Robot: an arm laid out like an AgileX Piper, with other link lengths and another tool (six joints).
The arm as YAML. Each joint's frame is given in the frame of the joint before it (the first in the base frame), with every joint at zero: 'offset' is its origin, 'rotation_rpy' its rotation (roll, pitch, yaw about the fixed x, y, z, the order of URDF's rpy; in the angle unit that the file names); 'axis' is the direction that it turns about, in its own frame. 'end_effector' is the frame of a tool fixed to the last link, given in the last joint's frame.
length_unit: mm
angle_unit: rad
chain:
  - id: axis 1
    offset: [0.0, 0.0, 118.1]
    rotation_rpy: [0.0, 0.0, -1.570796]
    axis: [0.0, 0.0, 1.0]
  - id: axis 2
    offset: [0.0, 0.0, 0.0]
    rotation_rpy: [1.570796, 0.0, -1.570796]
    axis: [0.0, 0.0, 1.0]
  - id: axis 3
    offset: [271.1, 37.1, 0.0]
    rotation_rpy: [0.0, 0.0, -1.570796]
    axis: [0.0, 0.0, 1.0]
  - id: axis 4
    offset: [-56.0, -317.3, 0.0]
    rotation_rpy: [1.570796, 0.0, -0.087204]
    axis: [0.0, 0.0, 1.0]
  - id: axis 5
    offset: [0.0, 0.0, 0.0]
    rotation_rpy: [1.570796, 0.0, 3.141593]
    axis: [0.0, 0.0, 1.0]
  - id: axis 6
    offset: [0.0, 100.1, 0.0]
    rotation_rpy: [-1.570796, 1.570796, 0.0]
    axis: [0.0, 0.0, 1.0]
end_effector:
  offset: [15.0, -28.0, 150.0]
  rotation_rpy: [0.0, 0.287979, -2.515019]
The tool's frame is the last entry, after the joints.
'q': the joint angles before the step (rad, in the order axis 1, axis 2, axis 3, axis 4, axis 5, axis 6). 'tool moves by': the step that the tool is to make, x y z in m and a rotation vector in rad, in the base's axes. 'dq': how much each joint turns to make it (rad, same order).
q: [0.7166 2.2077 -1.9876 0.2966 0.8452 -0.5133]
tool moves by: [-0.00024 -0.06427 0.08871 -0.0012 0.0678 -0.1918]
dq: [-0.0518 -0.1677 -0.0397 -0.0952 0.2189 0.2434]
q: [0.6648 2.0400 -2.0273 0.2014 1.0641 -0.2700]
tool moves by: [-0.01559 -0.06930 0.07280 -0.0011 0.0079 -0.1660]
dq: [-0.0441 -0.1881 0.0323 -0.0828 0.1415 0.1605]
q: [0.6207 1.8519 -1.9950 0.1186 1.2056 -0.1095]
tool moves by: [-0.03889 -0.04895 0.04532 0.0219 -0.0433 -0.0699]
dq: [-0.0115 -0.2416 0.1822 -0.0429 0.0060 0.0594]
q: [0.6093 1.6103 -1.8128 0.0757 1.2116 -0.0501]
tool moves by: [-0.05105 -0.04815 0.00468 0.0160 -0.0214 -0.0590]
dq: [0.0000 -0.2760 0.2856 -0.0375 -0.0394 0.0588]
